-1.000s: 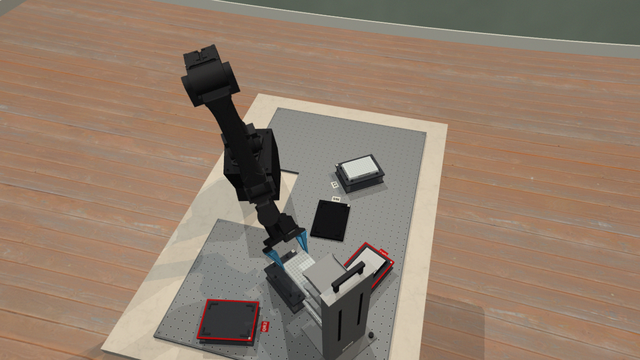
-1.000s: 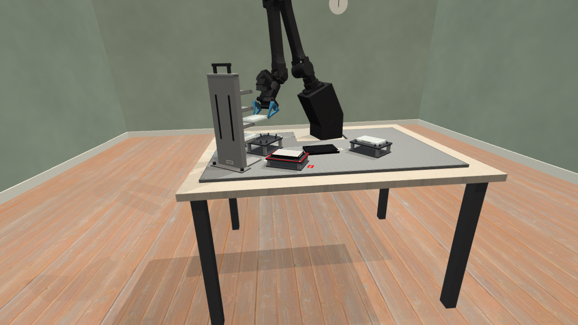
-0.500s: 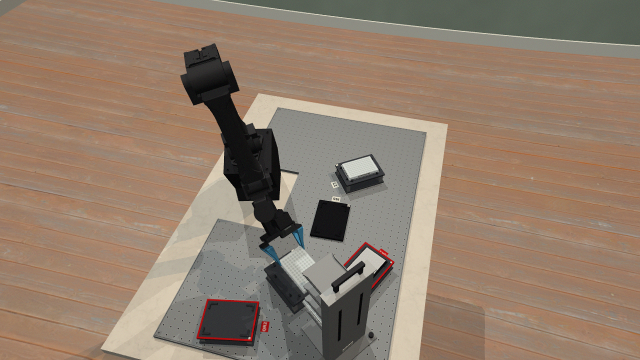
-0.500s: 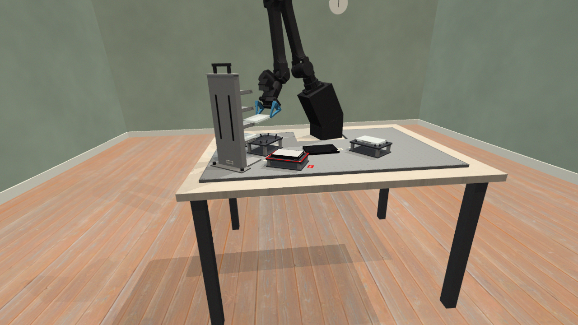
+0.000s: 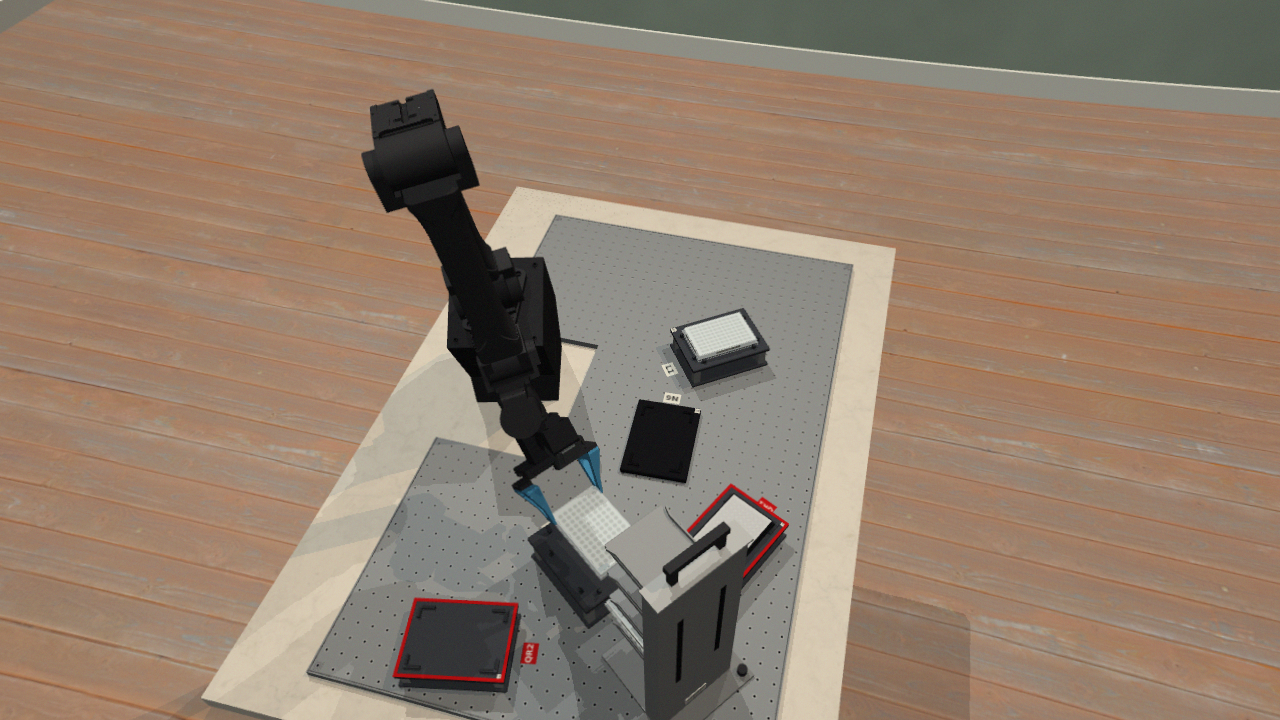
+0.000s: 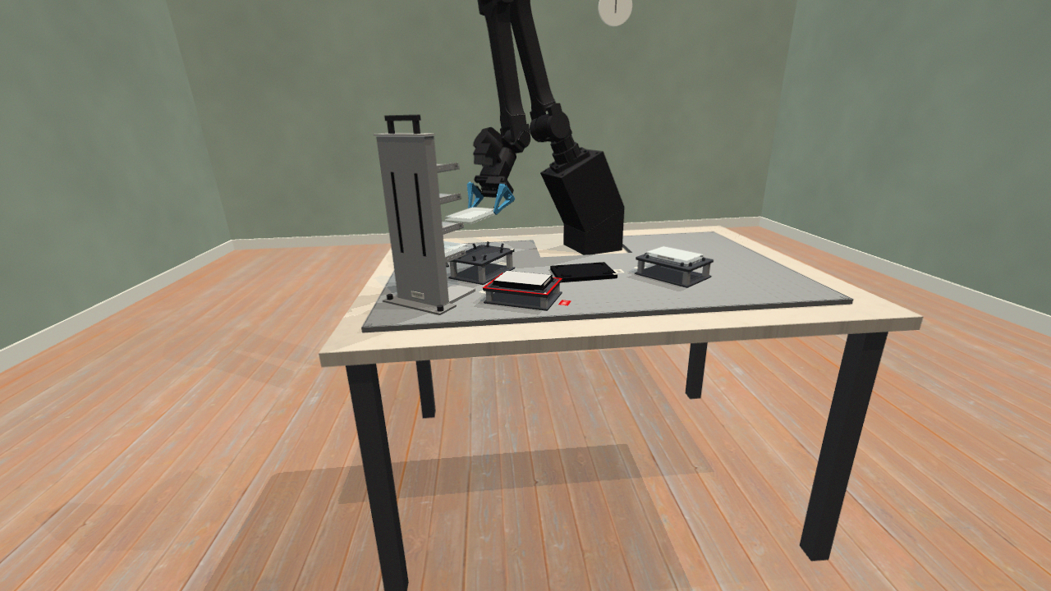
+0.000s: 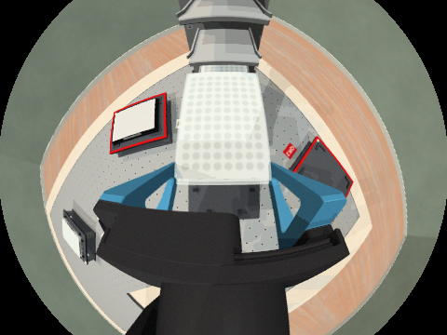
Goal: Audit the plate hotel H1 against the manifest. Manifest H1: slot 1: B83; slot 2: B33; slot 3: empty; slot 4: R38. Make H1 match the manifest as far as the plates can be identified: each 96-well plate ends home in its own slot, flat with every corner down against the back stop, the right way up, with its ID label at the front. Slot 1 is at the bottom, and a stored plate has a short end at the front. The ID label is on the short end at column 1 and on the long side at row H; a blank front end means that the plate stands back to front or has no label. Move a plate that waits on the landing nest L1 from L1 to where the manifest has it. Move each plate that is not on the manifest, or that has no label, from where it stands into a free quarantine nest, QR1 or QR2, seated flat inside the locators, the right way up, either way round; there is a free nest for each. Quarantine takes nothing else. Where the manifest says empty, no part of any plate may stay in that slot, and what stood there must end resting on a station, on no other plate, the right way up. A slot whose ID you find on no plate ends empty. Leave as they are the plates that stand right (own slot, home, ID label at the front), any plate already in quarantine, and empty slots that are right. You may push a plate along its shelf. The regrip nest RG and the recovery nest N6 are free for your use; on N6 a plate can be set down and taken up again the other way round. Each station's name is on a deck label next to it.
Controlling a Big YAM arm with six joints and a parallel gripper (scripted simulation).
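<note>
Right now my hand is 120 mm above the regrip nest RG, 10 mm to the left of it and 10 mm short of it. The rest, counted from my hand: plate hotel H1 (200 mm ahead, 180 mm to the right, 10 mm above); then H1 deck label (180 mm below, 170 mm ahead, 20 mm to the right); then red-edged quarantine nest QR2 (170 mm to the right, 160 mm behind, 140 mm below).
</note>
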